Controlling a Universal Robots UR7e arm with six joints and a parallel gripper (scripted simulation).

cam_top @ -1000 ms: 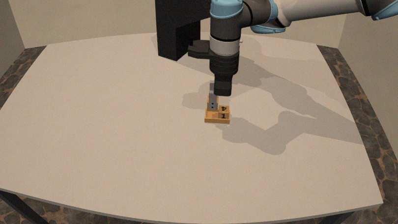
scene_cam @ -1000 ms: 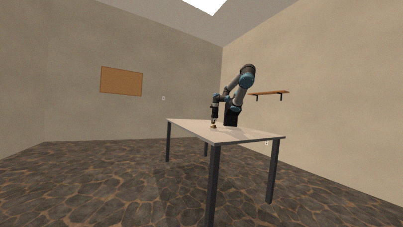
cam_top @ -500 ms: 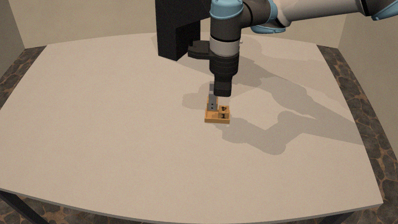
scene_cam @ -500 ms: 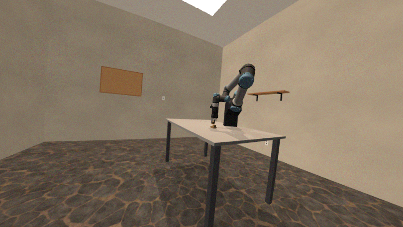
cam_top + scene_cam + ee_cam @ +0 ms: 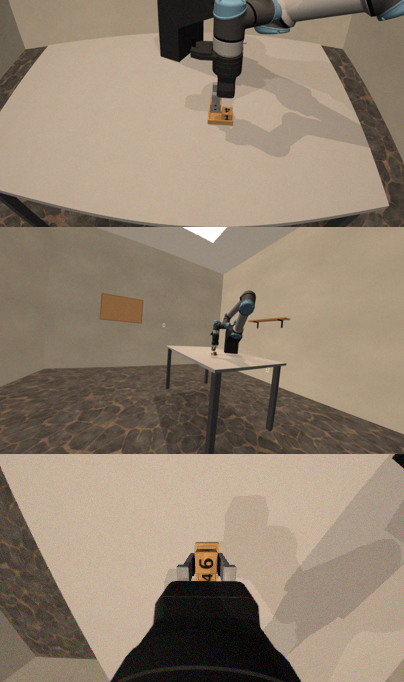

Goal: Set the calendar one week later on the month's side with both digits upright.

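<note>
Now: hand 1 cm above the cube. Round my hand: orange tray (6 cm below, 2 cm to the left, 1 cm behind).
</note>
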